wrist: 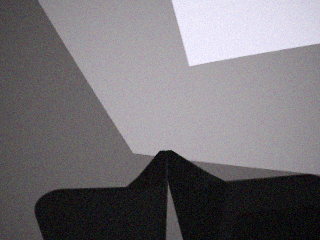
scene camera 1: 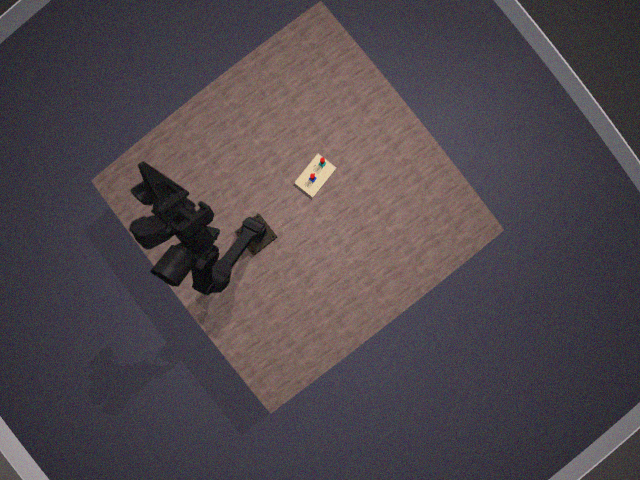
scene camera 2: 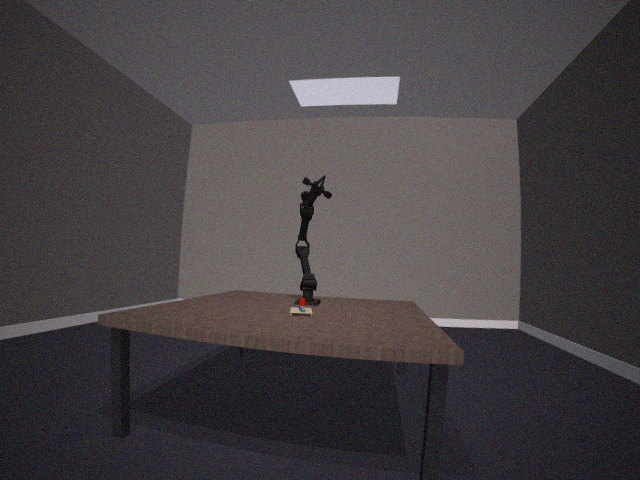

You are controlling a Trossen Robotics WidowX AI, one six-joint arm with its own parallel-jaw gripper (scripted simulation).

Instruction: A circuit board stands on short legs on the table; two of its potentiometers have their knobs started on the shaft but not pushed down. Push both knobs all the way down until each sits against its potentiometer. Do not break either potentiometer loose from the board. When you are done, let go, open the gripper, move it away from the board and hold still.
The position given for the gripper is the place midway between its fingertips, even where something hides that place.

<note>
The gripper [scene camera 1: 141, 163] is shut and holds nothing.
The gripper is seen too in the wrist view [wrist: 165, 156].
</note>
